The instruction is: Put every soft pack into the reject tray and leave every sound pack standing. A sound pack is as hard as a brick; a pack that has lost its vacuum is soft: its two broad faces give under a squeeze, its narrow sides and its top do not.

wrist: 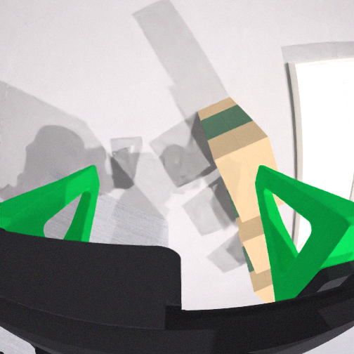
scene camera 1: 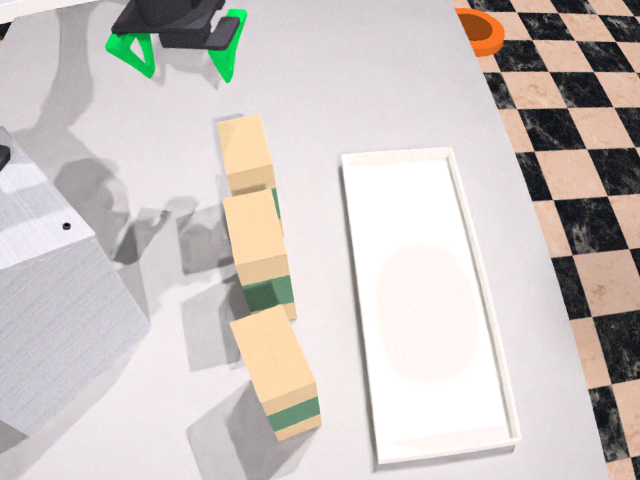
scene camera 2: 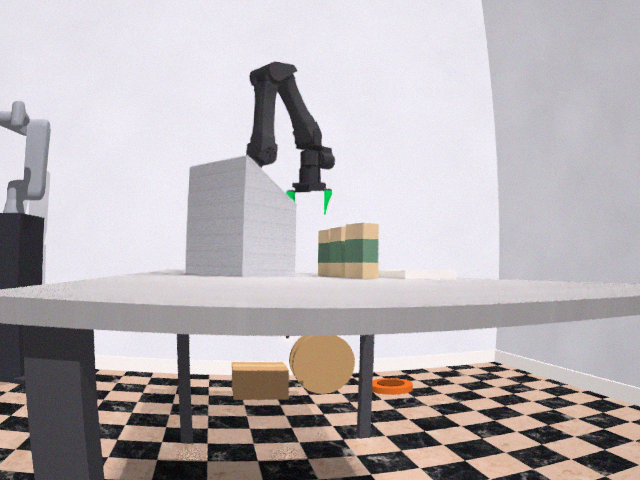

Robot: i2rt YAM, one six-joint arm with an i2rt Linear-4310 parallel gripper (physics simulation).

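Pixels of known places: gripper, between the fingertips: (scene camera 1: 189,76) (scene camera 2: 309,214); arm's base, origin of its link: (scene camera 2: 242,185).
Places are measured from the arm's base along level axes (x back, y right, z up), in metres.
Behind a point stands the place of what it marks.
Note:
Three tan packs with green bands stand upright in a slightly uneven row: the far pack (scene camera 1: 247,147) {y -0.157, x -0.266, z -0.107 m} (scene camera 2: 323,253) {y -0.153, x -0.238, z -0.178 m} (wrist: 245,172), the middle pack (scene camera 1: 255,227) {y -0.053, x -0.289, z -0.107 m} (scene camera 2: 336,252) {y -0.040, x -0.266, z -0.178 m} (wrist: 257,254) and the near pack (scene camera 1: 276,351) {y 0.074, x -0.323, z -0.107 m} (scene camera 2: 361,250) {y 0.116, x -0.312, z -0.176 m} (wrist: 262,281). Their faces look flat; softness cannot be told by sight. The white reject tray (scene camera 1: 398,155) {y -0.263, x -0.438, z -0.231 m} (scene camera 2: 429,274) {y 0.131, x -0.487, z -0.234 m} (wrist: 295,125) lies right of the row, and its floor is bare in scene camera 1. My gripper (scene camera 1: 189,78) {y -0.219, x -0.197, z -0.055 m} (scene camera 2: 309,206) {y -0.219, x -0.197, z -0.055 m} (wrist: 176,174) is open and empty, above pack height, beyond the far pack in scene camera 1. Its right finger partly hides the row in the wrist view.
A grey block (scene camera 1: 62,330) {y 0.062, x -0.100, z -0.132 m} (scene camera 2: 217,222) {y 0.093, x 0.052, z -0.112 m} that carries the arm (scene camera 2: 265,113) {y -0.031, x -0.053, z 0.220 m} stands left of the packs. The table's right edge (scene camera 1: 537,222) {y -0.172, x -0.624, z -0.247 m} runs beyond the tray. An orange ring (scene camera 1: 495,46) (scene camera 2: 379,386) lies on the floor, and a brown box (scene camera 2: 260,383) shows below the table.

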